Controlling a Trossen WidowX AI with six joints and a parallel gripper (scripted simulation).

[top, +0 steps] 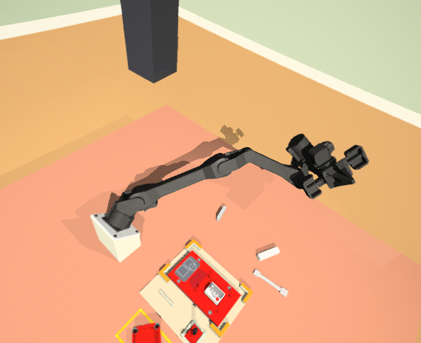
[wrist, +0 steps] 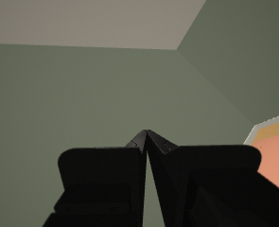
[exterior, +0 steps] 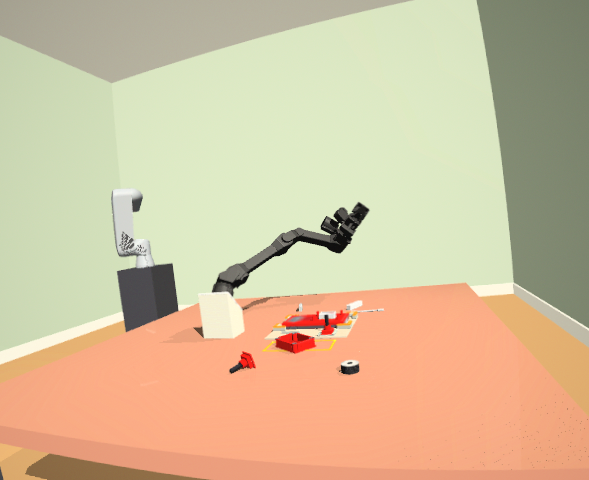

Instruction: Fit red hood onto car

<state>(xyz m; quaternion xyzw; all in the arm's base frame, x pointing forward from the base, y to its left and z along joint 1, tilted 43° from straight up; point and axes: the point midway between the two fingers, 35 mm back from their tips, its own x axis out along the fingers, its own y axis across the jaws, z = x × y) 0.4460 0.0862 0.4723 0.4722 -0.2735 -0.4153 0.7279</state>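
Right now my gripper tip is 52 cm to the left of the red hood, 37 cm above it and 21 cm past it. Round my gripper tip: cream jig (37 cm below, 32 cm to the right, 18 cm behind); black wheel (71 cm to the right, 37 cm below, 5 cm behind); grey engine block (35 cm below, 31 cm to the right, 14 cm behind).
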